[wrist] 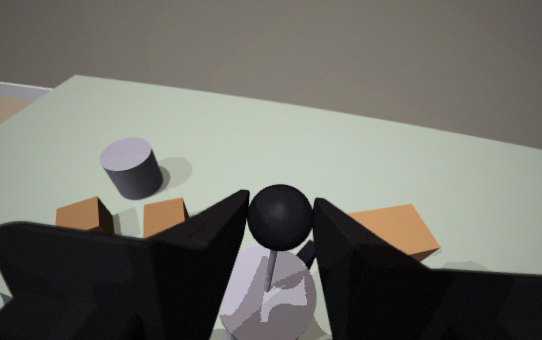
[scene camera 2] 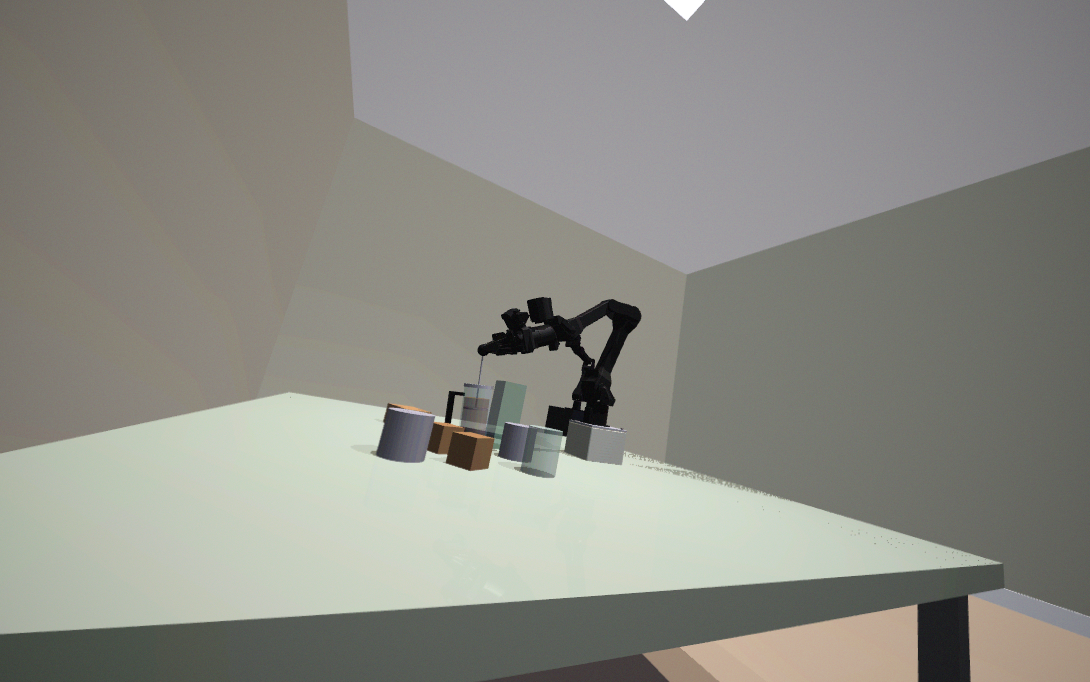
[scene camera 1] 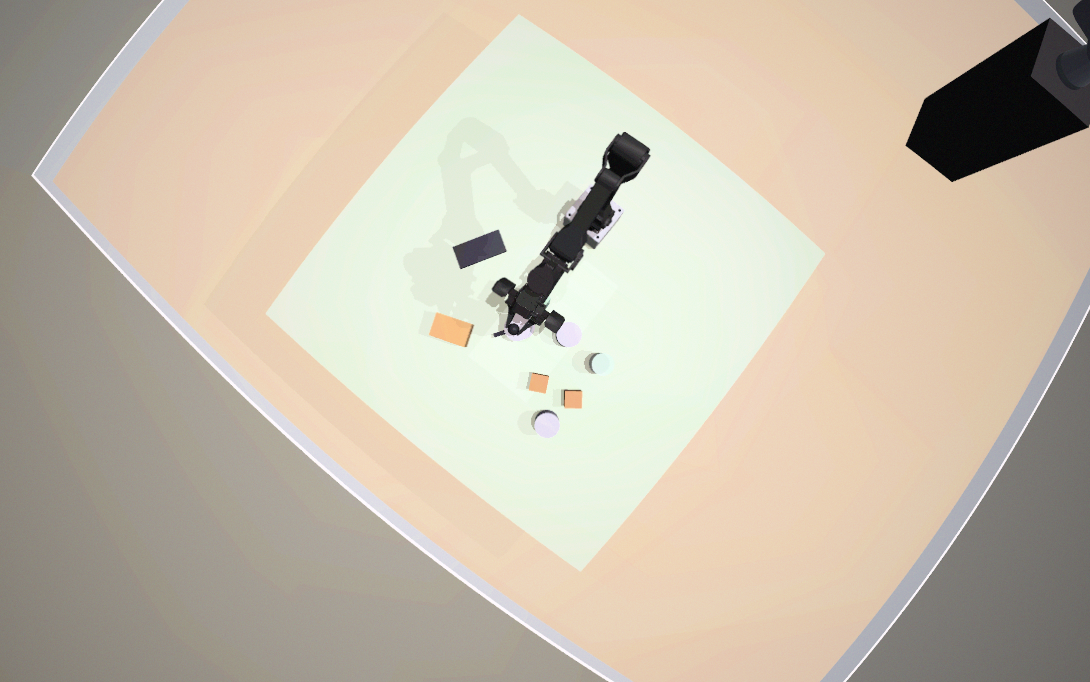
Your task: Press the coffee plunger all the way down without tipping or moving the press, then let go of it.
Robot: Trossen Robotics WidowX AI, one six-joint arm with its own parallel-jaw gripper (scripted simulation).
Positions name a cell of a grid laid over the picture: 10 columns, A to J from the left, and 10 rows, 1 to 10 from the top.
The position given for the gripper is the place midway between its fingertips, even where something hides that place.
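A coffee press (scene camera 2: E6) is visible, and the wrist view has the coffee press (wrist: E9) too. A flat orange box (scene camera 1: E5) is present; the same flat orange box (wrist: H7) is visible from the wrist. A dark flat box (scene camera 1: E4) is also in the scene. The gripper (scene camera 1: E5) is visible as well, with further views of the gripper (scene camera 2: E6) and again the gripper (wrist: F6).
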